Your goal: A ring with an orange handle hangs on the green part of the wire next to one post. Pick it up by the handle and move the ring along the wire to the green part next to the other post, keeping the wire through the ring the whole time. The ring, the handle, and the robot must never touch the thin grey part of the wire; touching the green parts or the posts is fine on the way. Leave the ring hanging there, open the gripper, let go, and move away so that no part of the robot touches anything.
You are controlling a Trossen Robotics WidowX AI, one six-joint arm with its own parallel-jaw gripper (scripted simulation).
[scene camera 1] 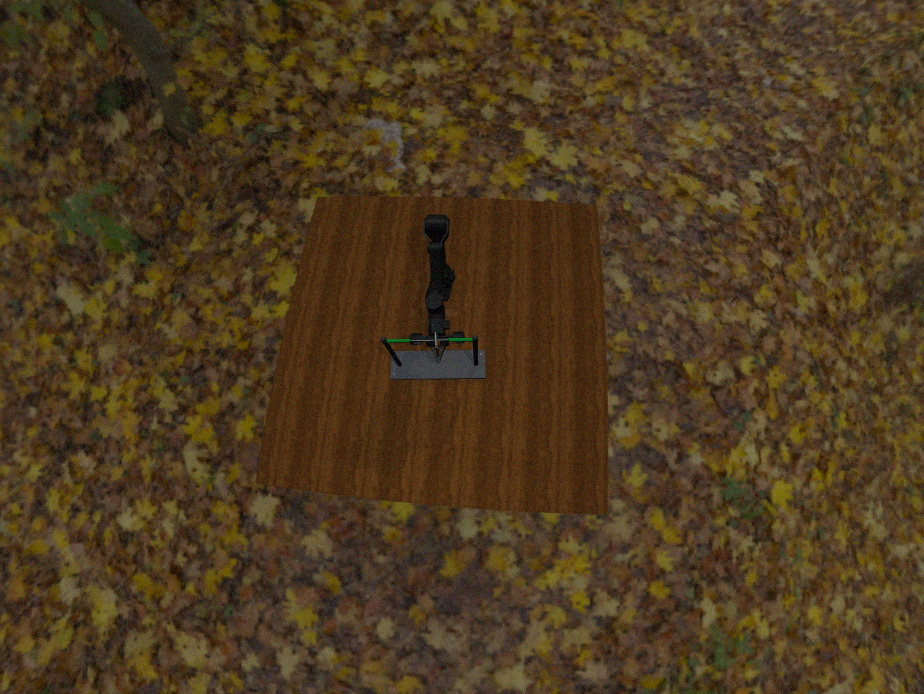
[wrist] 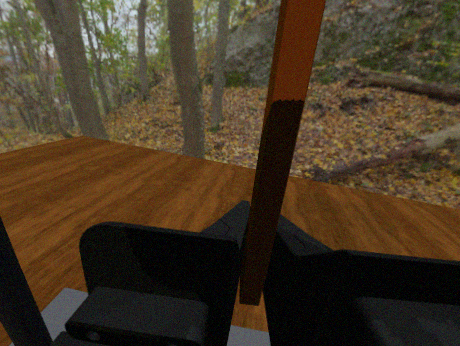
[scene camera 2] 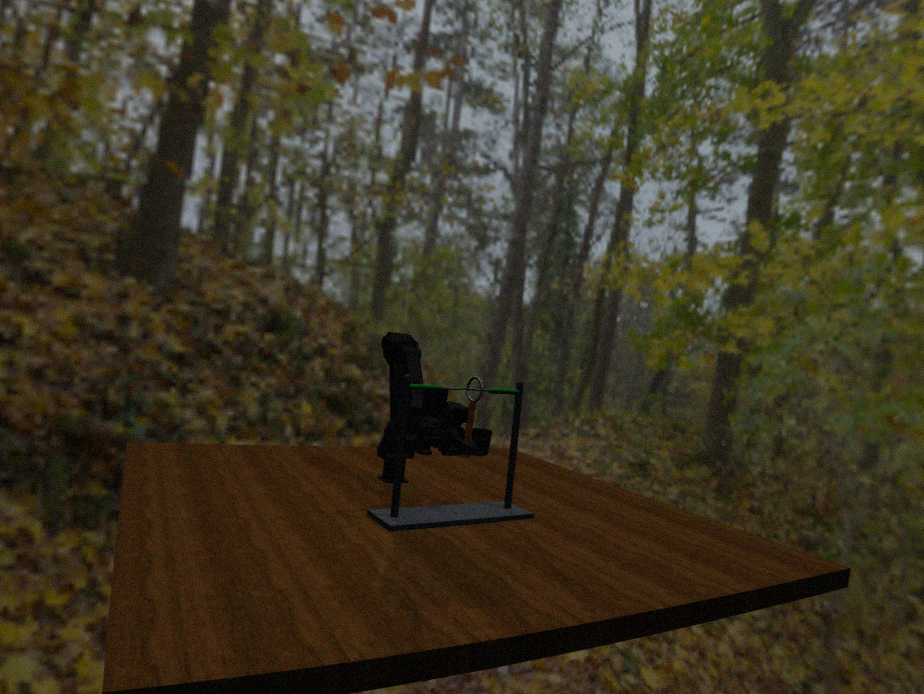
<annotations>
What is my gripper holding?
A ring.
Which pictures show my gripper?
Scene camera 1, the wrist view and scene camera 2: all of them.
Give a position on a ring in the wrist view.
At 296, 39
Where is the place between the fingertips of my gripper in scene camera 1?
At 438, 362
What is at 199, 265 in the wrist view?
My gripper.
</annotations>
